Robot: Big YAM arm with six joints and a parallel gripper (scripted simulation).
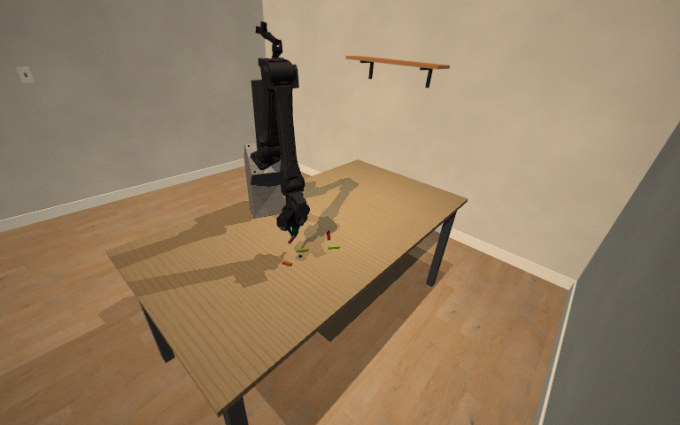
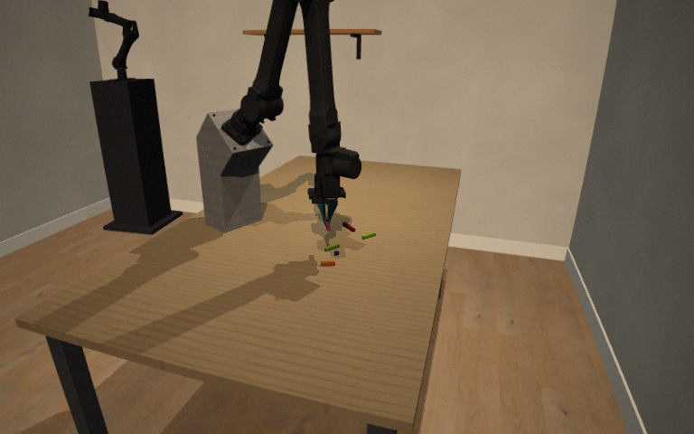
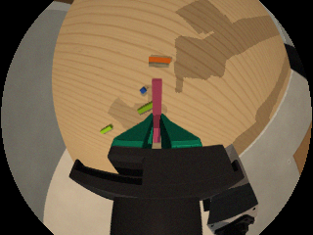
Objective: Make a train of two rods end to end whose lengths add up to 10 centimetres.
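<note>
Right now the blue rod is 100 mm below my hand, 30 mm ahead of it and 10 mm to the left of it. The rest, counted from my hand: pink rod (10 mm to the right); then orange rod (100 mm below, 60 mm to the right, 20 mm ahead); then red rod (210 mm to the left, 100 mm below, 30 mm ahead).
</note>
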